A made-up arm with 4 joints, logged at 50 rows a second.
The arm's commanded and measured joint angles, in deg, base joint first. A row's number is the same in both.
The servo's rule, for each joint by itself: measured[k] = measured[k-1] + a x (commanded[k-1-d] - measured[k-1]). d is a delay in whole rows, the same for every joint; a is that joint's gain. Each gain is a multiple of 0.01, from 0.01 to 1. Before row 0 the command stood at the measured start. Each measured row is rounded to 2 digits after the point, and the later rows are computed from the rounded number. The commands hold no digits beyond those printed.
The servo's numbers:
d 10
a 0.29 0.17 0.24 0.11
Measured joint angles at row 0:
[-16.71, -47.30, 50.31, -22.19]
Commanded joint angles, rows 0 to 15:
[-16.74, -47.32, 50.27, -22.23]
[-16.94, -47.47, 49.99, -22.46]
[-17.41, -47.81, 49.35, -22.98]
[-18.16, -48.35, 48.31, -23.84]
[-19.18, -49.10, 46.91, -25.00]
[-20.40, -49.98, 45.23, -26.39]
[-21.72, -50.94, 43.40, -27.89]
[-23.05, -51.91, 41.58, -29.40]
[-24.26, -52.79, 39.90, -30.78]
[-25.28, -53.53, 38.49, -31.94]
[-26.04, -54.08, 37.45, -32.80]
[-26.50, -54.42, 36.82, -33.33]
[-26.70, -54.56, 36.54, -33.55]
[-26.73, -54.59, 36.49, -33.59]
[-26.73, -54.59, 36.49, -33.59]
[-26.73, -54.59, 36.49, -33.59]
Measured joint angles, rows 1 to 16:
[-16.71, -47.30, 50.31, -22.19]
[-16.71, -47.30, 50.31, -22.19]
[-16.71, -47.30, 50.31, -22.19]
[-16.71, -47.30, 50.31, -22.19]
[-16.71, -47.30, 50.31, -22.19]
[-16.71, -47.30, 50.31, -22.19]
[-16.71, -47.30, 50.31, -22.19]
[-16.71, -47.30, 50.31, -22.19]
[-16.71, -47.30, 50.31, -22.19]
[-16.71, -47.30, 50.31, -22.19]
[-16.72, -47.30, 50.30, -22.19]
[-16.78, -47.33, 50.23, -22.22]
[-16.96, -47.41, 50.02, -22.30]
[-17.31, -47.57, 49.61, -22.47]
[-17.85, -47.83, 48.96, -22.75]
[-18.59, -48.20, 48.06, -23.15]

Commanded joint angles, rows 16 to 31:
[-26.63, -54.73, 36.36, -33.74]
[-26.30, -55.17, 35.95, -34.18]
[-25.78, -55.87, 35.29, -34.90]
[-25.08, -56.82, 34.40, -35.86]
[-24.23, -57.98, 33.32, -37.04]
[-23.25, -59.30, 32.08, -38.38]
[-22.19, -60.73, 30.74, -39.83]
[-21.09, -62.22, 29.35, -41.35]
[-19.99, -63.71, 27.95, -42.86]
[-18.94, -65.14, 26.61, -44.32]
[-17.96, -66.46, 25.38, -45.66]
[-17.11, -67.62, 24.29, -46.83]
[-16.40, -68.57, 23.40, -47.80]
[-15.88, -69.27, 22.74, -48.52]
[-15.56, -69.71, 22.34, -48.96]
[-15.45, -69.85, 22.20, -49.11]
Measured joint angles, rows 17 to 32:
[-19.50, -48.67, 46.94, -23.67]
[-20.53, -49.22, 45.65, -24.30]
[-21.61, -49.83, 44.27, -25.01]
[-22.67, -50.46, 42.88, -25.77]
[-23.65, -51.08, 41.58, -26.54]
[-24.48, -51.65, 40.44, -27.29]
[-25.12, -52.14, 39.50, -27.98]
[-25.59, -52.56, 38.78, -28.60]
[-25.92, -52.91, 38.23, -29.15]
[-26.15, -53.20, 37.81, -29.64]
[-26.29, -53.46, 37.46, -30.09]
[-26.29, -53.75, 37.10, -30.54]
[-26.14, -54.11, 36.67, -31.02]
[-25.83, -54.57, 36.13, -31.55]
[-25.37, -55.15, 35.46, -32.15]
[-24.76, -55.86, 34.65, -32.84]

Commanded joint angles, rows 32 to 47:
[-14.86, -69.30, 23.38, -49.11]
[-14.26, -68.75, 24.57, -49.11]
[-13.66, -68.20, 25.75, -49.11]
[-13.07, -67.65, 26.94, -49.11]
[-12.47, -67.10, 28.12, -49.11]
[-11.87, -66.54, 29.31, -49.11]
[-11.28, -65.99, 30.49, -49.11]
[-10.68, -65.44, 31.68, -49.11]
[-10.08, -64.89, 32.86, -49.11]
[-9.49, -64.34, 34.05, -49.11]
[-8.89, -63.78, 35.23, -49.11]
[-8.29, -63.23, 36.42, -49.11]
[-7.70, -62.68, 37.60, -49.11]
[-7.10, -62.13, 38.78, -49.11]
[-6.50, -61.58, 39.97, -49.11]
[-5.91, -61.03, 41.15, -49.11]
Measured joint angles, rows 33 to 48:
[-24.01, -56.69, 33.71, -33.61]
[-23.16, -57.63, 32.66, -34.46]
[-22.24, -58.66, 31.53, -35.38]
[-21.28, -59.76, 30.35, -36.36]
[-20.32, -60.90, 29.16, -37.38]
[-19.39, -62.04, 27.99, -38.42]
[-18.52, -63.15, 26.89, -39.45]
[-17.75, -64.19, 25.89, -40.45]
[-17.11, -65.13, 25.04, -41.39]
[-16.63, -65.93, 24.36, -42.24]
[-16.12, -66.50, 24.12, -43.00]
[-15.58, -66.88, 24.23, -43.67]
[-15.02, -67.10, 24.59, -44.27]
[-14.45, -67.19, 25.15, -44.80]
[-13.88, -67.17, 25.86, -45.27]
[-13.30, -67.06, 26.69, -45.69]

